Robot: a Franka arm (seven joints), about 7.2 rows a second.
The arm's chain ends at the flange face. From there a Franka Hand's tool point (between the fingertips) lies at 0.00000 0.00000 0.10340 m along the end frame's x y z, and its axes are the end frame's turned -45 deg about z.
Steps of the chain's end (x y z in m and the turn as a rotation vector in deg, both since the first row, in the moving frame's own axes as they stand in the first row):
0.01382, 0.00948, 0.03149, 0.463, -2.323, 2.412
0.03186, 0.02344, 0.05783, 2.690, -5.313, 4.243
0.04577, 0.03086, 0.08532, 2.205, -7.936, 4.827
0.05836, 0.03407, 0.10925, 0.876, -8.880, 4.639
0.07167, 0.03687, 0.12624, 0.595, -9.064, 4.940
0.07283, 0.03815, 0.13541, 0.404, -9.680, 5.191
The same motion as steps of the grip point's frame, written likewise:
0.00077, 0.01287, 0.03140, 1.970, -1.315, 2.412
0.00299, 0.02879, 0.05727, 5.659, -1.855, 4.243
0.00381, 0.04100, 0.08425, 7.171, -4.052, 4.827
0.00752, 0.05256, 0.10800, 6.899, -5.660, 4.639
0.01439, 0.06403, 0.12494, 6.830, -5.988, 4.940
0.01334, 0.06515, 0.13394, 7.130, -6.559, 5.191

